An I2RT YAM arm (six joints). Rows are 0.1 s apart.
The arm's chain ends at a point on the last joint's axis. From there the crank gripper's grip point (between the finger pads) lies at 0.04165 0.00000 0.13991 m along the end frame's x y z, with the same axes.
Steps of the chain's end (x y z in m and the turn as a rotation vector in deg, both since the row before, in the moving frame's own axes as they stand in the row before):
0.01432 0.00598 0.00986 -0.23 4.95 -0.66
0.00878 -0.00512 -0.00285 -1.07 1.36 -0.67
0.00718 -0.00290 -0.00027 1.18 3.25 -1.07
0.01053 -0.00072 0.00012 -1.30 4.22 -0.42
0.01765 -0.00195 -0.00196 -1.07 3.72 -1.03
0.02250 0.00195 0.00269 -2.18 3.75 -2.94
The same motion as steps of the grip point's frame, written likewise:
0.02624 0.00598 0.00574 -0.23 4.95 -0.66
0.01210 -0.00302 -0.00390 -1.07 1.36 -0.67
0.01501 -0.00661 -0.00289 1.18 3.25 -1.07
0.02072 0.00207 -0.00336 -1.30 4.22 -0.42
0.02666 -0.00019 -0.00497 -1.07 3.72 -1.03
0.03164 0.00485 -0.00039 -2.18 3.75 -2.94

